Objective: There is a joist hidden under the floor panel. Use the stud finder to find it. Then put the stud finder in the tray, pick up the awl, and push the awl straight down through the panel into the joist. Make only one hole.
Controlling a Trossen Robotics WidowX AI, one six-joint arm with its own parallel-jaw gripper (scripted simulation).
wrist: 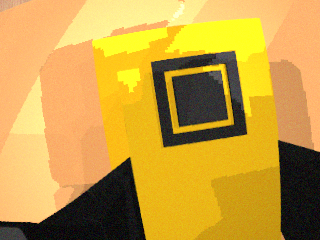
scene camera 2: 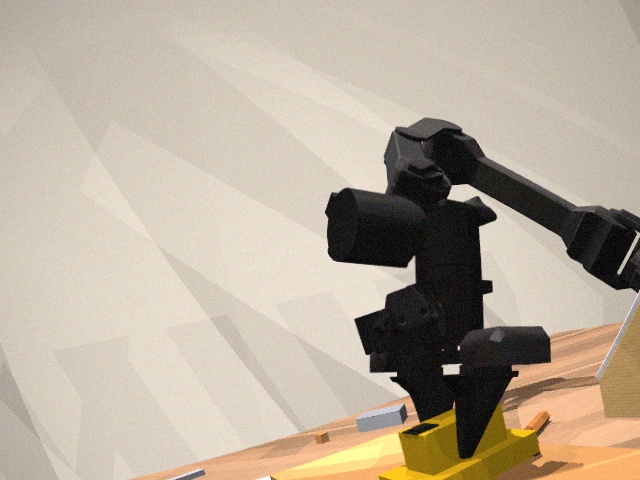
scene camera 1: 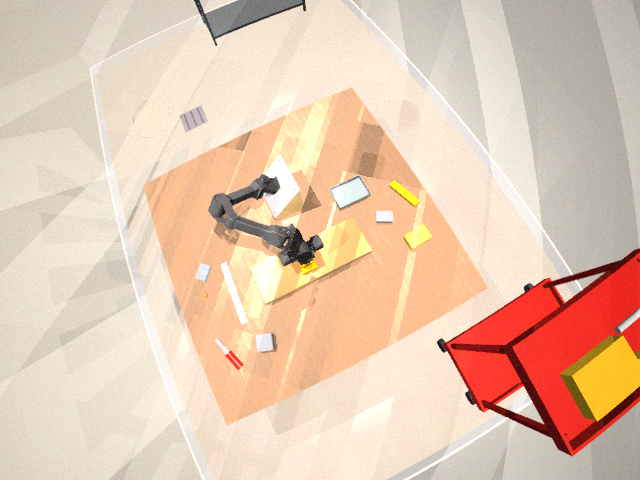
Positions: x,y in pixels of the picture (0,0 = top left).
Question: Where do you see a grey tray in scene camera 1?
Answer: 353,190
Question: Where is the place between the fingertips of my gripper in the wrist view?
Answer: At 198,155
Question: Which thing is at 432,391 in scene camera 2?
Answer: My gripper.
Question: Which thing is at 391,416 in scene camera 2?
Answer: A grey block.
